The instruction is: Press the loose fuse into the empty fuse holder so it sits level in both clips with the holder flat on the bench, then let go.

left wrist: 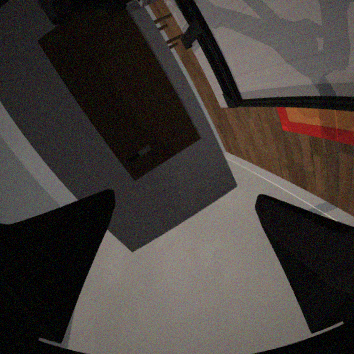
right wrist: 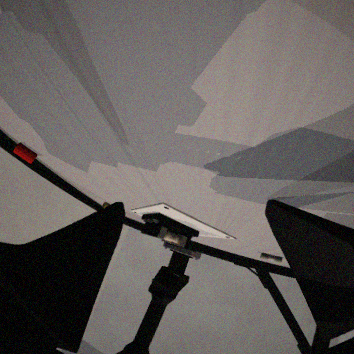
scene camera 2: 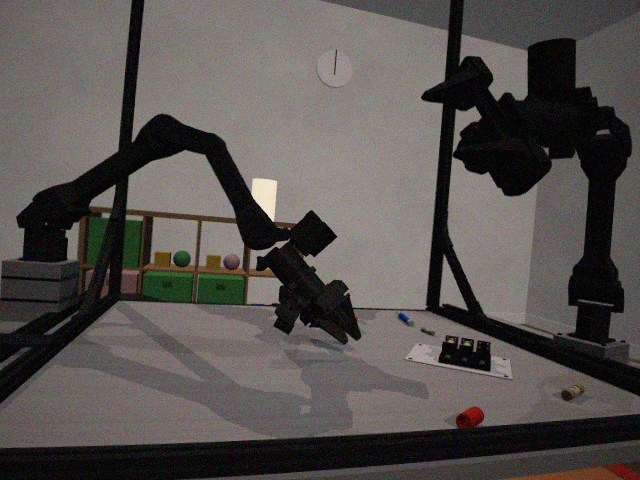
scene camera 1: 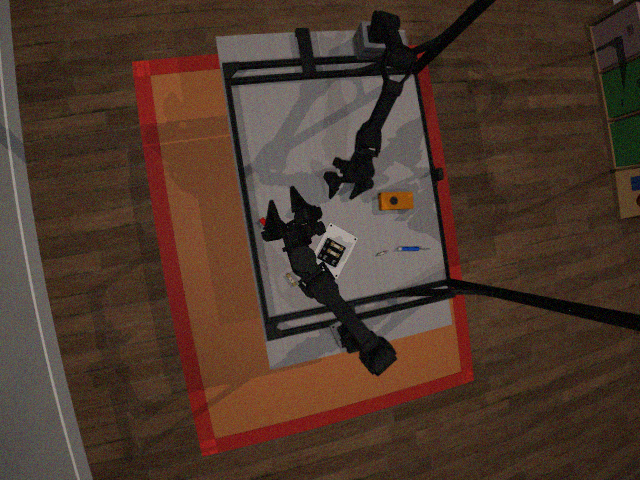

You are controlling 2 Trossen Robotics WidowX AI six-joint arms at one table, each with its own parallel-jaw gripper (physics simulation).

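Seen in the pictures: left gripper, between the fingertips: (left wrist: 187, 199) (scene camera 2: 438, 123) (scene camera 1: 280, 193); right gripper, between the fingertips: (right wrist: 196, 208) (scene camera 2: 352, 341) (scene camera 1: 340, 198); left arm's base, origin of its link: (right wrist: 181, 252) (scene camera 2: 591, 338) (scene camera 1: 347, 331); right arm's base, origin of its link: (scene camera 2: 43, 260) (scene camera 1: 376, 34).
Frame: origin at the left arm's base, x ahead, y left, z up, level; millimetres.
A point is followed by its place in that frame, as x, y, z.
A black fuse holder (scene camera 1: 331, 251) (scene camera 2: 465, 356) @(304, -57, -23) (right wrist: 170, 225) @(314, -98, -29) sits on a white plate (scene camera 1: 349, 241) @(289, -155, -38) (scene camera 2: 423, 352) @(319, -138, -39) flat on the bench. Two of its bays show brass-coloured parts; the bay at the right in scene camera 2 looks dark and empty. A tan cylindrical fuse with a pale band (scene camera 1: 292, 279) @(258, 97, -29) (scene camera 2: 572, 391) @(273, 107, -28) lies on the bench beside the plate. My left gripper (scene camera 1: 282, 194) @(525, 51, 304) (scene camera 2: 439, 125) @(525, 51, 304) (left wrist: 187, 199) @(525, 51, 304) is open and empty, high above the bench. My right gripper (scene camera 1: 341, 197) @(447, -184, -21) (scene camera 2: 351, 340) @(447, -184, -21) (right wrist: 196, 208) @(447, -184, -21) is open and empty, low over the bench, away from plate and fuse.
A red cylinder (scene camera 1: 262, 221) @(489, 106, -22) (scene camera 2: 469, 416) @(496, 109, -23) (right wrist: 25, 153) @(484, 92, -30) lies near the bench edge. A small grey piece (scene camera 1: 381, 253) @(194, -248, -32) (scene camera 2: 427, 331) @(197, -249, -35) (right wrist: 271, 257) @(197, -252, -35) and a blue-handled tool (scene camera 1: 409, 249) @(159, -358, -28) (scene camera 2: 404, 318) @(170, -354, -30) lie beyond the plate. An orange block (scene camera 1: 405, 201) @(335, -414, -11) stands near the right arm. Black frame bars border the bench.
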